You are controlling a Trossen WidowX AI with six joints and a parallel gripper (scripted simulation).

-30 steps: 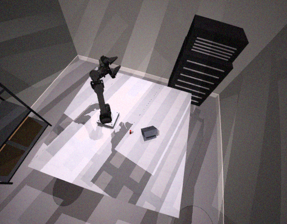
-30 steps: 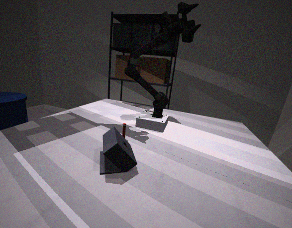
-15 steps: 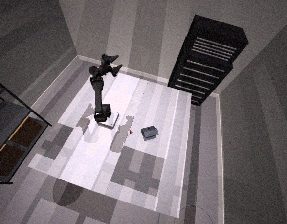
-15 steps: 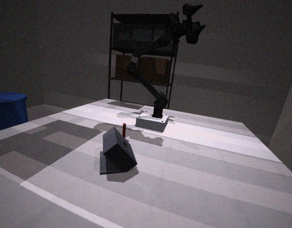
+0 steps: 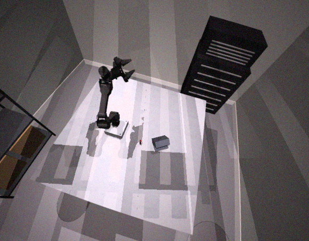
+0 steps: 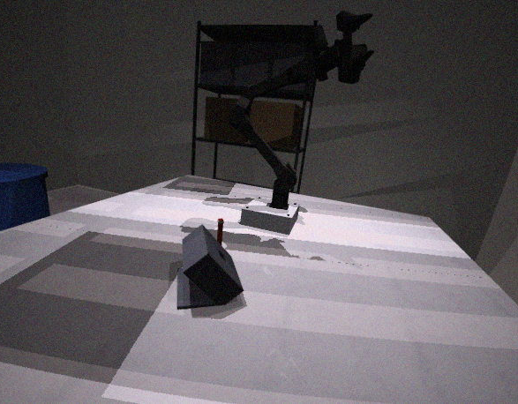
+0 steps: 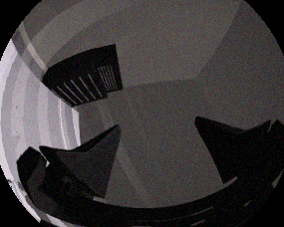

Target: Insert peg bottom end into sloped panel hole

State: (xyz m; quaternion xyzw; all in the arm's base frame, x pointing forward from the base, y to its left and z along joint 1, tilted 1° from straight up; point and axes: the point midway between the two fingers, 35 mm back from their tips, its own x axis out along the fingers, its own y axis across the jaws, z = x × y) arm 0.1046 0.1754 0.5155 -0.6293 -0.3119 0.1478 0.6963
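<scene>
Now: the red peg 530 mm below my gripper tip, 310 mm to the right of it and 140 mm ahead of it. Round my gripper tip: dark sloped panel block (530 mm below, 320 mm ahead, 260 mm to the right).
</scene>
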